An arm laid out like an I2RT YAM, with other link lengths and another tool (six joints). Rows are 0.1 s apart.
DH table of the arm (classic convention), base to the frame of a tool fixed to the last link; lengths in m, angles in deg. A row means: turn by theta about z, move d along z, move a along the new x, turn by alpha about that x. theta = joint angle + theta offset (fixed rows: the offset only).
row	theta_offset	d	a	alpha
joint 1	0	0.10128	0.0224	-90
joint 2	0	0	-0.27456	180
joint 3	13.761	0	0.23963	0
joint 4	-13.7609	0.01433	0.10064	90
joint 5	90	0.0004	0	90
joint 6	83.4	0.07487	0.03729	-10.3
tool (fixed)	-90	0.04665	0	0
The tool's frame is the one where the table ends.
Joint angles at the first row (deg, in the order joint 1, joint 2, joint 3, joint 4, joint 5, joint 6):
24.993, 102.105, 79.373, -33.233, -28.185, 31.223
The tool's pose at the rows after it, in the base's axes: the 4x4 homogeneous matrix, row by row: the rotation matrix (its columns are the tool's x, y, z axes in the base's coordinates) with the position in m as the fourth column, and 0 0 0 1 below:
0.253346 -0.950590 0.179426 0.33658; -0.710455 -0.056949 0.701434 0.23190; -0.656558 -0.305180 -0.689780 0.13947; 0 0 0 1
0.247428 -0.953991 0.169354 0.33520; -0.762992 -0.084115 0.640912 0.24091; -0.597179 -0.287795 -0.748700 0.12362; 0 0 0 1
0.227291 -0.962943 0.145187 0.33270; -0.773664 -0.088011 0.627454 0.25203; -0.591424 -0.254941 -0.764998 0.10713; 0 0 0 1
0.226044 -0.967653 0.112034 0.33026; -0.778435 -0.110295 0.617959 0.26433; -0.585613 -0.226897 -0.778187 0.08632; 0 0 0 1
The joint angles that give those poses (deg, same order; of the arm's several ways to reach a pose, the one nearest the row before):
26.785, 105.384, 83.068, -38.107, -23.748, 30.960
29.147, 108.203, 84.926, -39.988, -19.201, 31.070
30.720, 110.759, 84.923, -39.046, -18.546, 32.643
32.337, 114.017, 84.925, -37.430, -18.393, 33.168

